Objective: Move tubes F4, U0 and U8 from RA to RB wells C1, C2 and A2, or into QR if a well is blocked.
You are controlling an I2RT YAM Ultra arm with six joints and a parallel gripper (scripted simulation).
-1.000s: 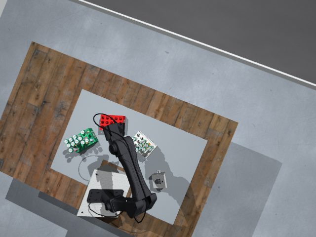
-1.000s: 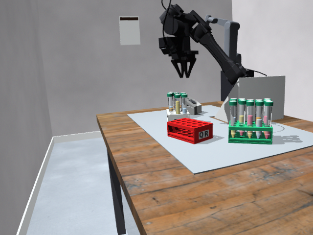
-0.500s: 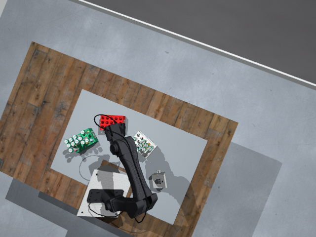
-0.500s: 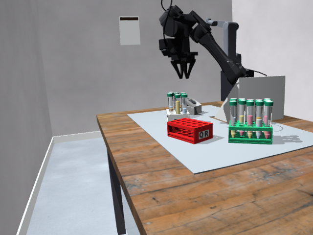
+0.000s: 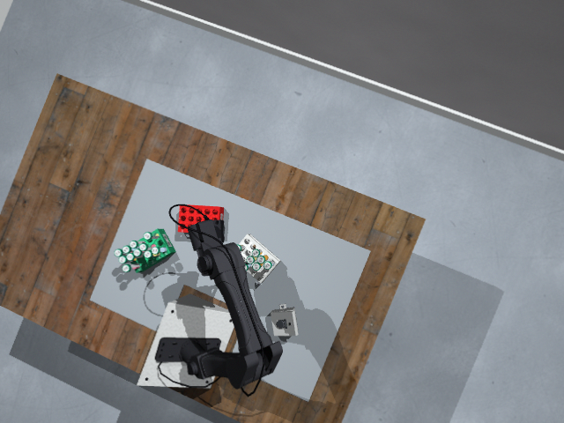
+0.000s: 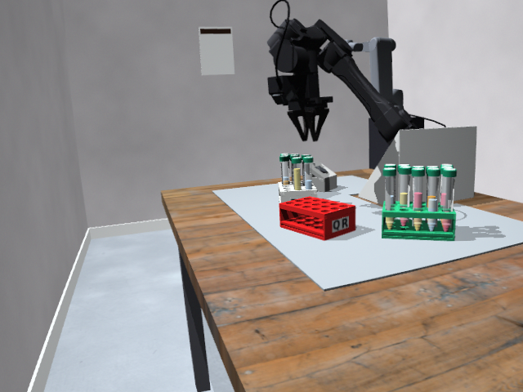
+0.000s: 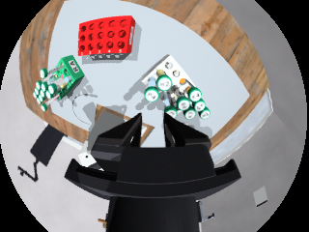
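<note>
My hand is 10 mm short of the tube and 100 mm above it. The rest, counted from my hand: red rack QR: 80 mm ahead, 150 mm to the left, 140 mm below; tube with yellow filling: 40 mm ahead, 100 mm below; white rack RB: 10 mm ahead, 50 mm to the right, 140 mm below.
</note>
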